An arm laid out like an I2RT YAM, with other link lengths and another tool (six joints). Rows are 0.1 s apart.
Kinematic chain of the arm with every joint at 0, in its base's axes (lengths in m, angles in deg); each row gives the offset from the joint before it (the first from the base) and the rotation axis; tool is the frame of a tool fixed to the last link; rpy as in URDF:
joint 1: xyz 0 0 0.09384 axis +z
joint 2: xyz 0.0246 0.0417 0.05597 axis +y
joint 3: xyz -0.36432 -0.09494 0 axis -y
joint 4: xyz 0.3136 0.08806 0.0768 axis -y
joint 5: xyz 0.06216 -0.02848 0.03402 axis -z
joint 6: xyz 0.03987 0 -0.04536 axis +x
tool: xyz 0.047 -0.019 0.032 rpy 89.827 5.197 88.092
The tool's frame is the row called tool.
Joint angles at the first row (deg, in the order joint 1, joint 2, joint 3, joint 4, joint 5, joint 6):
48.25 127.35 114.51 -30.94 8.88 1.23
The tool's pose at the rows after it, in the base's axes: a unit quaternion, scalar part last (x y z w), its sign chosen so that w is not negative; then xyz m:
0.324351 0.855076 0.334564 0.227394 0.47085 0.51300 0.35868
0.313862 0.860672 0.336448 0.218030 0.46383 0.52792 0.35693
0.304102 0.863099 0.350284 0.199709 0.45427 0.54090 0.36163
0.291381 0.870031 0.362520 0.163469 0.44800 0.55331 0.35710
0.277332 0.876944 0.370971 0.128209 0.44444 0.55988 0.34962
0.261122 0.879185 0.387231 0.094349 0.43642 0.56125 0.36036
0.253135 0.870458 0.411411 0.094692 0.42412 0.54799 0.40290
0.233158 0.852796 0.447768 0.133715 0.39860 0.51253 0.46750
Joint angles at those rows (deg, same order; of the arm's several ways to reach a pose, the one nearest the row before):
49.66 129.02 117.15 -31.47 8.88 1.75
50.80 130.42 119.43 -32.69 8.18 1.76
51.86 130.95 121.11 -33.22 6.16 2.37
52.38 132.01 122.52 -33.84 1.87 2.99
52.38 132.54 122.52 -33.84 -2.62 2.99
52.38 131.49 122.52 -34.36 -7.29 2.99
52.38 127.37 121.91 -34.98 -8.35 2.99
52.38 118.33 116.30 -32.53 -6.60 0.63

